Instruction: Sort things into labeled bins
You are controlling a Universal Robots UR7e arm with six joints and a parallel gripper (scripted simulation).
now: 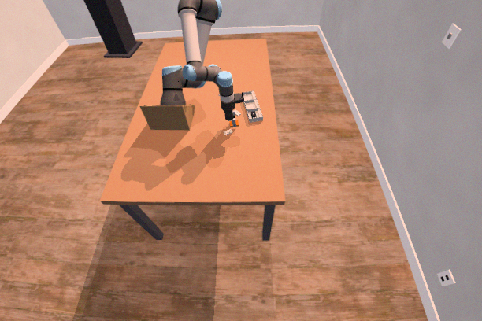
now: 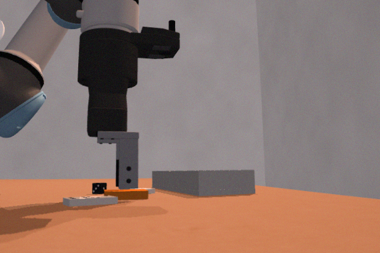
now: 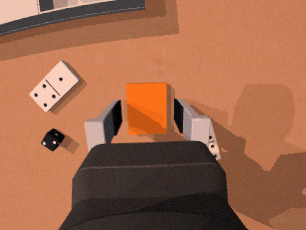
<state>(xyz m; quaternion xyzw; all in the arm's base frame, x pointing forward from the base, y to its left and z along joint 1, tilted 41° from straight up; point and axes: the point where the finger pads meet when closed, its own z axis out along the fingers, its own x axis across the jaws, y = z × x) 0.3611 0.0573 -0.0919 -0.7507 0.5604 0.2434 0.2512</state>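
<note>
Right now the orange domino is 30 mm below my hand. From my hand the other things lie so: black die (90 mm to the left, 60 mm behind, 20 mm below); then black 9V battery (110 mm ahead, 70 mm to the left, 20 mm below); then white piece (70 mm to the right, 30 mm below, 20 mm behind).
</note>
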